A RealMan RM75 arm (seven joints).
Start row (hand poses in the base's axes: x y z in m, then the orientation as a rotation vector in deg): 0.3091 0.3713 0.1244 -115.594 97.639 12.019
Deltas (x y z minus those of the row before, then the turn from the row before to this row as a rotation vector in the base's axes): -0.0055 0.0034 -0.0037 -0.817 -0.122 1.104; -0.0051 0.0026 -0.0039 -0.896 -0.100 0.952; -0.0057 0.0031 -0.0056 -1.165 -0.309 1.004; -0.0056 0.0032 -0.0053 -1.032 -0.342 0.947; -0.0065 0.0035 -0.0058 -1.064 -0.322 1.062; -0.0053 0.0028 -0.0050 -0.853 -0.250 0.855; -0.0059 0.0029 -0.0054 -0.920 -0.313 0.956; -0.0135 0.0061 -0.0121 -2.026 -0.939 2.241; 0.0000 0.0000 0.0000 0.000 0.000 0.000; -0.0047 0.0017 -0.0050 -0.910 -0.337 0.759; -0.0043 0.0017 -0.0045 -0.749 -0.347 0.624; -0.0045 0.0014 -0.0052 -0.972 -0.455 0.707; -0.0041 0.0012 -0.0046 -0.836 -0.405 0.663; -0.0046 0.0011 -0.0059 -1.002 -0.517 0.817; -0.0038 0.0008 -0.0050 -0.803 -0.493 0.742; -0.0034 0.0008 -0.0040 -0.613 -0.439 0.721; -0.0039 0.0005 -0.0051 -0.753 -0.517 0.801; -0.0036 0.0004 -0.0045 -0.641 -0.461 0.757; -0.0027 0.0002 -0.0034 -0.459 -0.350 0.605; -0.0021 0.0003 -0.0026 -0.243 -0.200 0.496; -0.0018 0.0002 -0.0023 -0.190 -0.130 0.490; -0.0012 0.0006 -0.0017 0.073 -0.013 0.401; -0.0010 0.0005 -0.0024 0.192 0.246 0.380
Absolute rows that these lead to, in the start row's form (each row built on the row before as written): 0.3036 0.3747 0.1207 -117.137 96.833 11.599; 0.2985 0.3773 0.1168 -118.603 96.209 11.084; 0.2928 0.3804 0.1112 -120.256 95.508 10.141; 0.2872 0.3836 0.1059 -121.746 94.771 9.243; 0.2807 0.3871 0.1001 -123.356 93.921 8.370; 0.2754 0.3899 0.0951 -124.645 93.226 7.675; 0.2695 0.3928 0.0897 -126.045 92.401 6.883; 0.2560 0.3989 0.0776 -129.138 90.245 4.879; 0.2560 0.3989 0.0776 -129.138 90.245 4.879; 0.2513 0.4006 0.0726 -130.338 89.570 3.999; 0.2470 0.4023 0.0681 -131.298 88.971 3.191; 0.2425 0.4037 0.0629 -132.454 88.296 2.105; 0.2384 0.4049 0.0583 -133.479 87.635 1.164; 0.2338 0.4060 0.0524 -134.705 86.787 -0.001; 0.2300 0.4068 0.0474 -135.717 85.956 -1.010; 0.2266 0.4076 0.0434 -136.576 85.101 -1.820; 0.2227 0.4081 0.0383 -137.566 84.151 -2.811; 0.2191 0.4085 0.0338 -138.447 83.232 -3.665; 0.2164 0.4087 0.0304 -139.109 82.483 -4.287; 0.2143 0.4090 0.0278 -139.575 81.862 -4.594; 0.2125 0.4092 0.0255 -140.018 81.260 -4.780; 0.2113 0.4098 0.0238 -140.230 80.738 -4.652; 0.2103 0.4103 0.0214 -140.427 80.315 -4.129
